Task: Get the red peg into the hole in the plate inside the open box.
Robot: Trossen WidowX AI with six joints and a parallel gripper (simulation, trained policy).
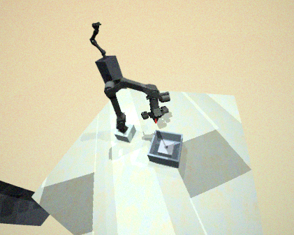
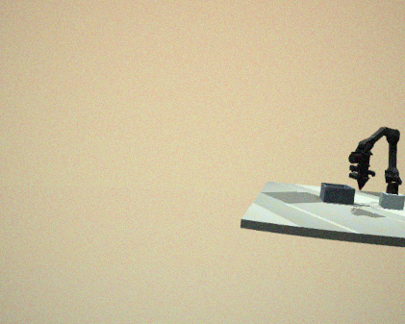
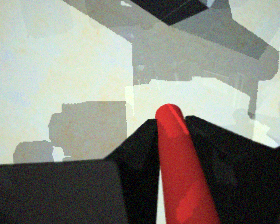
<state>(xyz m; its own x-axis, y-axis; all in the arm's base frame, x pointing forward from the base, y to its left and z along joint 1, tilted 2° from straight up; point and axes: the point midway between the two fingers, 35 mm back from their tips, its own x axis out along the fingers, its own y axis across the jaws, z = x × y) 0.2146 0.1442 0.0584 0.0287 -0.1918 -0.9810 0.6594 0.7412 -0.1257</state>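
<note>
Right now my gripper tip is 13 cm to the left of the plate, 13 cm short of it and 7 cm above it. Also, from my gripper tip: grey-blue box (13 cm to the right, 13 cm ahead, 9 cm below); red peg (3 cm above, 1 cm to the left).
</note>
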